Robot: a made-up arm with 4 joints.
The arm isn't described. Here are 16 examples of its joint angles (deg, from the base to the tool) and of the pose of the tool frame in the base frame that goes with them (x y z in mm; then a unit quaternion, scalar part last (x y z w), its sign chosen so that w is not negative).
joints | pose
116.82 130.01 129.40 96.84 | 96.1 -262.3 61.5 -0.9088 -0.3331 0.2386 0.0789
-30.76 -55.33 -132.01 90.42 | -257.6 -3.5 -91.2 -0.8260 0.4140 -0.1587 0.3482
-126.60 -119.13 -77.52 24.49 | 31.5 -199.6 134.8 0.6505 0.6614 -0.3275 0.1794
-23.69 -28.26 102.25 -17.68 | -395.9 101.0 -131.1 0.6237 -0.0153 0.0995 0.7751
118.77 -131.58 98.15 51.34 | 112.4 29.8 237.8 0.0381 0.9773 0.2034 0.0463
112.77 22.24 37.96 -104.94 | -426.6 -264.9 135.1 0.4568 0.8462 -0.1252 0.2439
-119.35 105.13 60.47 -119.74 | 48.7 249.4 -320.7 0.1511 0.2578 0.8564 0.4210
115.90 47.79 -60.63 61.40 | -267.5 -253.8 -37.5 0.3709 -0.2060 0.7617 0.4898
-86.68 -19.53 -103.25 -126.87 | -390.0 -116.7 0.8 0.2890 0.9532 -0.0654 0.0600
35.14 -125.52 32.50 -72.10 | 152.1 262.1 -56.4 0.7291 -0.5687 -0.2403 0.2954
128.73 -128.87 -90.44 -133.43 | 193.4 78.2 163.8 0.2218 -0.2495 0.7104 0.6195
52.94 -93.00 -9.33 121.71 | -19.5 214.6 42.0 -0.4177 -0.5257 0.3755 0.6388
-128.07 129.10 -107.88 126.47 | 42.1 186.7 -157.0 0.6228 0.7392 -0.2513 0.0505
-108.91 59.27 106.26 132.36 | -157.0 245.0 -193.2 -0.1448 -0.0419 0.6046 0.7822
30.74 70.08 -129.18 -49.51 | -189.7 -170.2 437.9 -0.6049 -0.1687 0.2895 0.7224
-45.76 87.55 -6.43 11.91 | -150.4 314.6 268.4 -0.2483 0.6809 -0.1643 0.6691
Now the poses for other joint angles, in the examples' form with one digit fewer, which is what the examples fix.
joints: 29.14 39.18 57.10 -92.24
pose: -366 2 403 0.212 0.690 -0.552 0.418
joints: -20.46 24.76 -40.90 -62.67
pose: -457 141 174 -0.535 -0.079 -0.404 0.737
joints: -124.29 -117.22 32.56 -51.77
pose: 118 -286 66 -0.262 -0.317 0.594 0.691
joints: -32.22 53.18 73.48 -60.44
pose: -314 333 268 0.136 0.392 -0.730 0.544
